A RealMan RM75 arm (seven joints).
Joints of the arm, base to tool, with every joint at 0 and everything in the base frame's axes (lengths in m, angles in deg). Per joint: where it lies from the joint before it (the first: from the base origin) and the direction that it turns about. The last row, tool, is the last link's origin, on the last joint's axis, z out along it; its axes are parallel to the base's.
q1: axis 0 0 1 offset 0.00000 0.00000 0.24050
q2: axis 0 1 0 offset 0.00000 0.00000 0.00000
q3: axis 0 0 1 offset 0.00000 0.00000 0.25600
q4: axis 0 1 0 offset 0.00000 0.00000 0.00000
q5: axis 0 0 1 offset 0.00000 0.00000 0.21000
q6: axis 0 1 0 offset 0.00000 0.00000 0.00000
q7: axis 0 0 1 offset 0.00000 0.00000 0.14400
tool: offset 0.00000 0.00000 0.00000
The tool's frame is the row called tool.
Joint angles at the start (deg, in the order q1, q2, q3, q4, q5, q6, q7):
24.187 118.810 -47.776 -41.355 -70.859 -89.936 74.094
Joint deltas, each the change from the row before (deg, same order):
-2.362 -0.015 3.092 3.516 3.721 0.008 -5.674
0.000 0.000 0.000 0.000 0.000 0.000 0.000
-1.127 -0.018 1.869 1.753 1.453 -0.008 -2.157
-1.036 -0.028 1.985 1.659 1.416 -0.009 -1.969
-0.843 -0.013 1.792 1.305 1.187 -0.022 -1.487
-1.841 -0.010 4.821 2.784 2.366 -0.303 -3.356
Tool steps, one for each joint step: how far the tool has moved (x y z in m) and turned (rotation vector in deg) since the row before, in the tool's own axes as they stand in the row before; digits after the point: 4 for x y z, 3 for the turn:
0.0032 -0.0074 -0.0278 7.018 -4.011 -2.354
0.0000 0.0000 0.0000 0.000 0.000 0.000
0.0010 -0.0050 -0.0145 3.738 -1.627 -0.745
0.0000 -0.0056 -0.0140 3.773 -1.611 -0.779
-0.0008 -0.0053 -0.0117 3.246 -1.393 -0.652
-0.0040 -0.0126 -0.0276 7.608 -3.269 -2.002

